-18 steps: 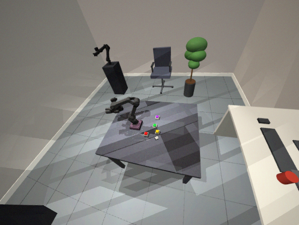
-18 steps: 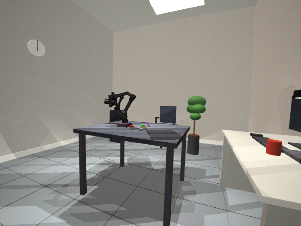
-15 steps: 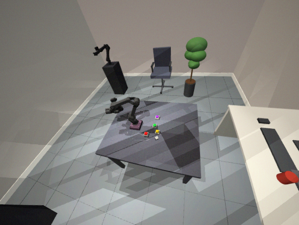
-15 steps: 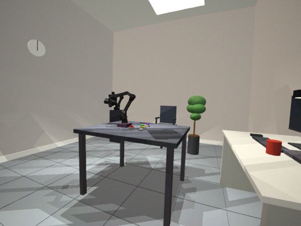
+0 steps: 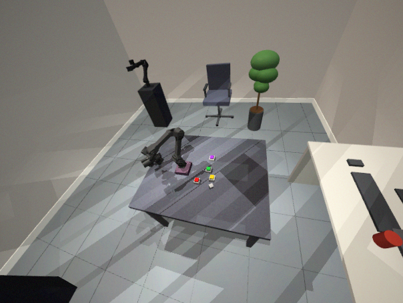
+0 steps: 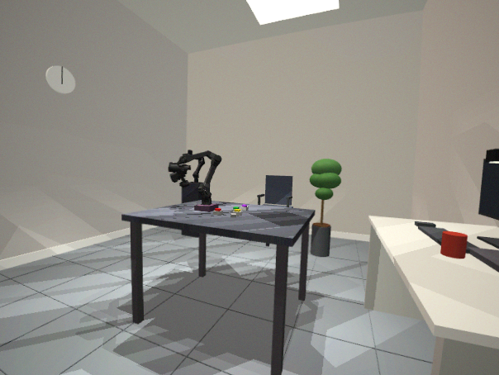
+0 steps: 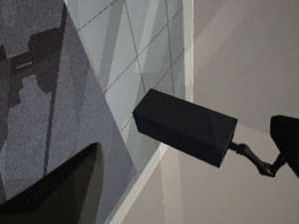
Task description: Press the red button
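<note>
The red button lies 41 cm ahead of my gripper tip, 17 cm below it and 8 cm to the right of it. Round my gripper tip: purple button (50 cm ahead, 18 cm to the left, 17 cm below); green button (49 cm ahead, 17 cm below, 4 cm to the left); yellow button (54 cm ahead, 17 cm below, 4 cm to the right).
</note>
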